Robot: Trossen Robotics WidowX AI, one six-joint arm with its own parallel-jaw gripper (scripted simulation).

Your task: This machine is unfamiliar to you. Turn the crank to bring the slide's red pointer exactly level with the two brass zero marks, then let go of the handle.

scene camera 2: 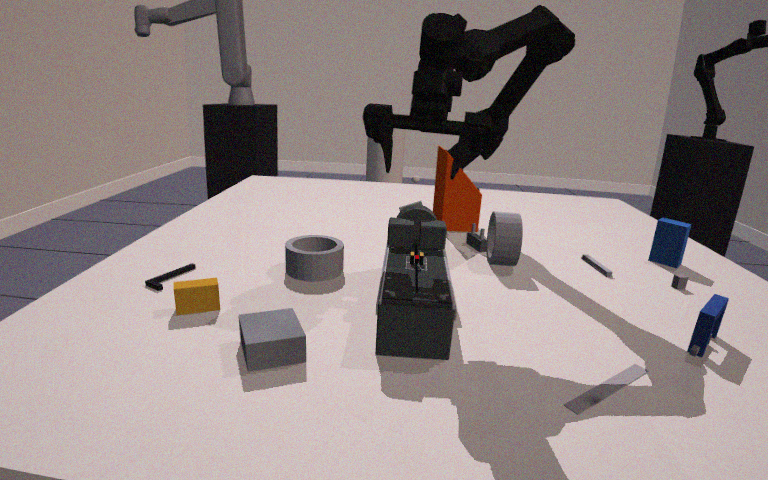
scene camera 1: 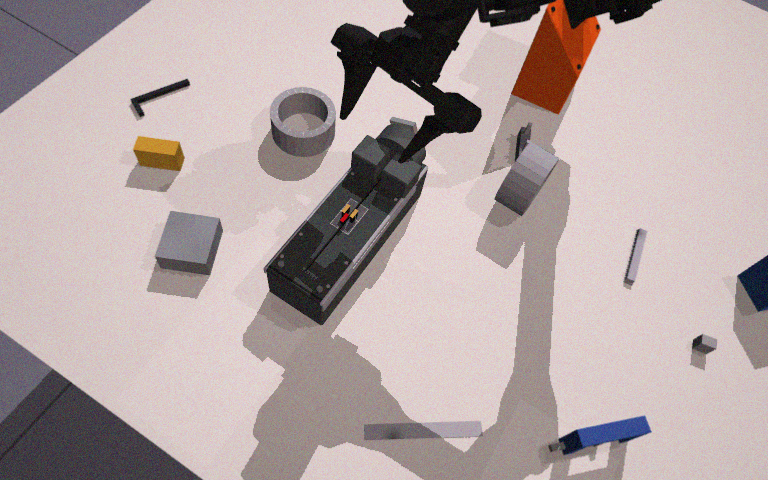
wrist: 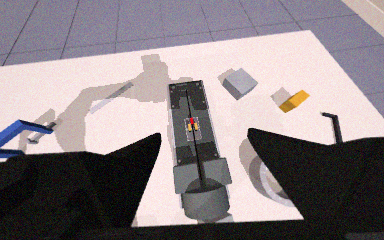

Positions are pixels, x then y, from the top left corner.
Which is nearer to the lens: the grey cube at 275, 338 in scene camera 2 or the yellow block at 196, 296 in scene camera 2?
The grey cube.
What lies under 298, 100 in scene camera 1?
A grey cylinder.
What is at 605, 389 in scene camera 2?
A flat grey strip.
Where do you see a machine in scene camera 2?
415, 310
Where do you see a grey cube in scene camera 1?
At 189, 243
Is the gripper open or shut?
Open.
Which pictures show the gripper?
Scene camera 2, scene camera 1 and the wrist view: all of them.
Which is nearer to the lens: the grey cylinder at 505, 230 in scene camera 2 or the grey cube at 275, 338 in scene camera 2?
The grey cube.
